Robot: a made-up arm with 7 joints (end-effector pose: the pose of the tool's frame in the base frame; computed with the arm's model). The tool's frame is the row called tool.
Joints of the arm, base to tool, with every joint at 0 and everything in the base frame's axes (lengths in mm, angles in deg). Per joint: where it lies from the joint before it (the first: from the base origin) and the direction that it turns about. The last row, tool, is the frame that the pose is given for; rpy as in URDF.
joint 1: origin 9.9 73.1 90.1 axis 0 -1 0
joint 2: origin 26.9 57.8 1 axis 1 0 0
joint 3: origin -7 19.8 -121.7 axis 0 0 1
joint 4: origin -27.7 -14.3 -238.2 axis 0 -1 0
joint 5: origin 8.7 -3.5 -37.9 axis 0 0 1
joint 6: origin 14.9 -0.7 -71.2 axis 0 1 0
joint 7: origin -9.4 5.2 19.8 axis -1 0 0
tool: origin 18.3 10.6 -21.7 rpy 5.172 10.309 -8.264
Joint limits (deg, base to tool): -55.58..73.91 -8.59..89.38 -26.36..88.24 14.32..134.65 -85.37..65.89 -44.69..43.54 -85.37..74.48
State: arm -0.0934 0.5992 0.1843 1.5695 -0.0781 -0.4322 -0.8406
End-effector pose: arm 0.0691 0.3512 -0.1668 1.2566 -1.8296 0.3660
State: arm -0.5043 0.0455 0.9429 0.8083 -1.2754 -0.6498 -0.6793
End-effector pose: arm -0.1098 0.2091 -0.2941 1.2939 -0.5270 -0.5068
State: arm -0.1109 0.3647 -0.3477 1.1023 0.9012 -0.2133 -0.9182
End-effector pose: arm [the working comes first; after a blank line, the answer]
Working (the frame after each row of the table, in the pose's form):
after joint 1: 0.0099 0.0731 0.0901 0.0000 0.1109 0.0000
after joint 2: 0.0367 0.1309 0.0881 0.3643 0.1097 -0.0202
after joint 3: 0.0180 0.1928 -0.0171 0.3418 0.1720 -0.3637
after joint 4: -0.0375 0.2740 -0.2363 0.1042 -0.9068 -0.5058
after joint 5: -0.0050 0.2623 -0.2545 -0.2991 -0.8560 0.3330
after joint 6: 0.0593 0.2589 -0.2881 -0.2666 -1.0656 0.3693
after joint 7: 0.0369 0.2603 -0.2885 0.5520 -0.8006 0.8123

0.0451 0.2893 -0.2853 0.6172 -0.5535 0.7525
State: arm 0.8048 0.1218 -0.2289 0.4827 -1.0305 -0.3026 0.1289
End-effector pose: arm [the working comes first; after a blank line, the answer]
Working (the frame after each row of the table, in the pose's form):
after joint 1: 0.0099 0.0731 0.0901 0.0000 -0.8048 0.0000
after joint 2: 0.0278 0.1309 0.1102 0.1152 -0.8038 0.0490
after joint 3: 0.1083 0.1653 0.0231 0.2064 -0.7863 -0.1672
after joint 4: 0.2584 0.1867 -0.1633 0.1674 -1.2660 -0.2208
after joint 5: 0.2969 0.1812 -0.1672 0.8164 -1.0813 -1.0988
after joint 6: 0.3660 0.1669 -0.1847 0.6625 -1.3321 -1.2490
after joint 7: 0.3508 0.1826 -0.1792 0.5716 -1.2401 -1.3228

0.3707 0.1615 -0.1704 0.8498 -1.1444 -1.3100
